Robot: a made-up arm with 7 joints.
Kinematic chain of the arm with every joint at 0, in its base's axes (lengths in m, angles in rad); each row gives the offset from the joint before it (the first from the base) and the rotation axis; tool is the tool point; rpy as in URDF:
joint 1: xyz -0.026 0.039 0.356 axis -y
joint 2: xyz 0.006 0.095 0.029 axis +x
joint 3: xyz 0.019 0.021 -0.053 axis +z
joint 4: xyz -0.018 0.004 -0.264 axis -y
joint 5: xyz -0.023 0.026 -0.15 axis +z
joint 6: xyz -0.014 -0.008 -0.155 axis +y
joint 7: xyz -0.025 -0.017 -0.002 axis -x
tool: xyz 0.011 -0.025 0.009 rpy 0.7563 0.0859 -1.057
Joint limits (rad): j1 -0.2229..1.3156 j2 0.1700..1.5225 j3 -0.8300..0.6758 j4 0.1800..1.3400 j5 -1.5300..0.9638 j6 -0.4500..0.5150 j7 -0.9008..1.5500
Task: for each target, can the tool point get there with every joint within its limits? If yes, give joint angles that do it. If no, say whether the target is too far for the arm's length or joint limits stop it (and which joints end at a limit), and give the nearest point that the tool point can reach.
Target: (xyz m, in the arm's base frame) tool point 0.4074 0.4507 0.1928
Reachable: yes | joints 0.7501 0.6016 -0.0146 0.9318 -0.3229 0.0989 0.0345
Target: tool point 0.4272 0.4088 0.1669
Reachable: yes | joints 0.9189 0.2847 0.5604 0.7822 -0.6699 -0.1555 1.3564
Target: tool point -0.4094 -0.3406 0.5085
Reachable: no: joint limits stop it (at a limit: joint 1, joint 2, joint 3, joint 4, joint 5, joint 6) | nearest point 0.0791 0.0093 -0.0552 | short by 0.824 m
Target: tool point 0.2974 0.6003 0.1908
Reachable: yes | joints 0.9121 0.9533 -0.6526 0.3366 0.7416 0.2933 -0.2610
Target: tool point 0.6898 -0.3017 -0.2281
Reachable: no: too far | nearest point 0.3911 0.0538 0.0156 | short by 0.524 m
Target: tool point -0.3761 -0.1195 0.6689
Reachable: no: joint limits stop it (at a limit: joint 1, joint 2, joint 3, joint 4, joint 5, joint 6) | nearest point -0.1452 0.5204 0.6332 | short by 0.681 m
